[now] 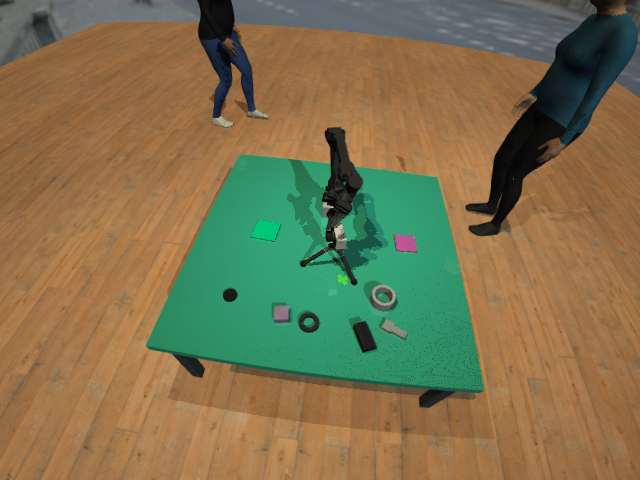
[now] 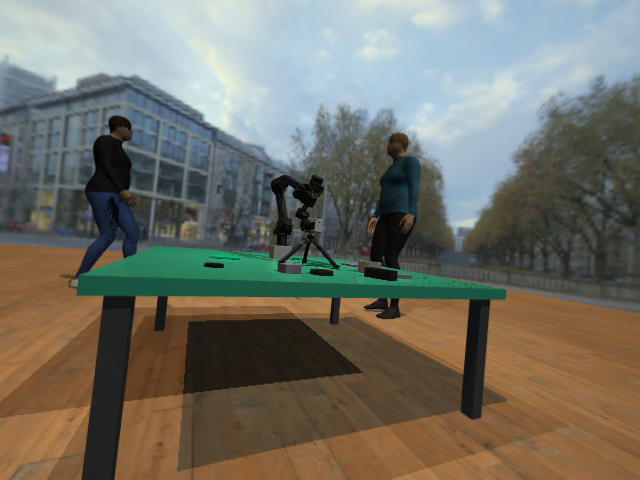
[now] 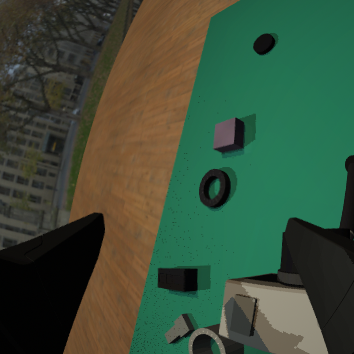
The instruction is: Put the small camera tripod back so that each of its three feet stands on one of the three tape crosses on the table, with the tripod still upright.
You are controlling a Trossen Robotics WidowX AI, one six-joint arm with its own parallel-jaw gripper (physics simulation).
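Seen in the pictures: gripper, fingertip midpoint: (image 1: 329, 228) (image 2: 308, 207) (image 3: 199, 226); arm's base, origin of the base link: (image 2: 281, 245).
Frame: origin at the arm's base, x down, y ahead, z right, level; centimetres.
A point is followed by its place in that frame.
The small black tripod (image 1: 330, 257) (image 2: 308, 247) @(x -0.8, y 28.8, z -5.9 cm) stands upright near the middle of the green table (image 1: 423, 362) @(x 7.4, y 74.5, z -44.7 cm) (image 2: 223, 282) @(x 8.1, y 86.4, z 34.9 cm). Its grey head (image 1: 340, 232) @(x -14.2, y 33.9, z -5.6 cm) (image 3: 281, 312) @(x -14.2, y 33.7, z -4.6 cm) lies low between my fingers, close to the right one. My gripper (image 1: 334, 228) @(x -18.8, y 37.1, z -0.9 cm) (image 2: 308, 215) @(x -18.8, y 37.1, z -0.9 cm) (image 3: 199, 226) @(x -18.8, y 37.1, z -0.9 cm) is open and empty, hanging just over the head. A bright green tape cross (image 1: 342, 279) @(x 7.4, y 42.0, z -9.7 cm) lies beside the tripod's front right foot (image 1: 353, 282) @(x 5.9, y 43.8, z -14.6 cm). The left foot (image 1: 303, 263) @(x 5.5, y 38.0, z 8.8 cm) rests on the table. The third foot and the other crosses are hidden.
A black disc (image 1: 230, 294) @(x 6.5, y 59.3, z 36.2 cm) (image 3: 264, 43) @(x 6.5, y 58.6, z 35.8 cm), purple cube (image 1: 281, 313) @(x 4.6, y 64.6, z 12.8 cm) (image 3: 228, 135) @(x 4.7, y 62.6, z 12.3 cm), black ring (image 1: 309, 322) @(x 6.0, y 67.9, z 0.8 cm) (image 3: 214, 187), black block (image 1: 364, 336) @(x 4.1, y 68.9, z -20.7 cm) (image 3: 176, 279) @(x 4.0, y 65.7, z -19.8 cm), grey piece (image 1: 394, 329) @(x 6.0, y 63.1, z -32.9 cm) and tape roll (image 1: 383, 297) @(x 7.0, y 46.7, z -29.1 cm) lie along the front. Green (image 1: 266, 230) @(x 6.5, y 20.8, z 30.9 cm) and magenta (image 1: 405, 243) @(x 6.5, y 15.5, z -38.9 cm) pads lie further back. Two people stand nearby.
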